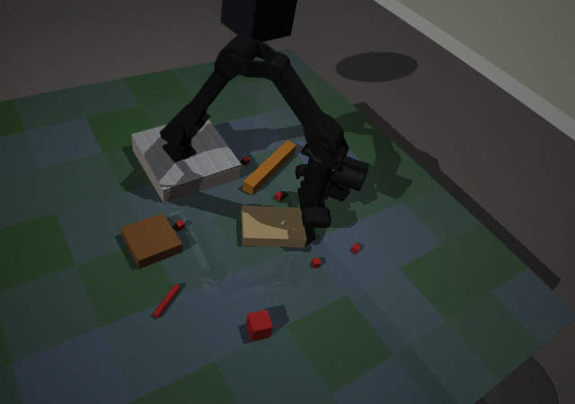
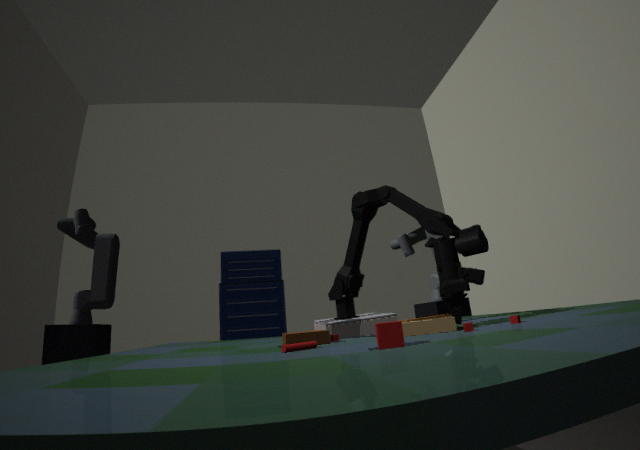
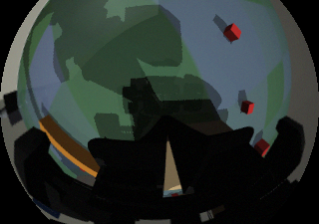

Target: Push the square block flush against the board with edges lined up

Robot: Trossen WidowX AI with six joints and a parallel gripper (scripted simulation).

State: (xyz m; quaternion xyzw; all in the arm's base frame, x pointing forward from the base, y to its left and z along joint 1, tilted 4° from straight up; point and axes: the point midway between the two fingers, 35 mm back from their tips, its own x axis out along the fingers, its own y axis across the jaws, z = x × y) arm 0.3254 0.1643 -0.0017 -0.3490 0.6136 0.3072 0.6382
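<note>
Right now my gripper tip is 20 mm past the tan flat slab, 90 mm to the left of it and 10 mm below it. From my gripper tip the other things lie so: brown square block (130 mm behind, 350 mm to the right, 10 mm above); red rod (20 mm ahead, 400 mm to the right); long orange bar (190 mm behind, 40 mm to the left, 10 mm above).
</note>
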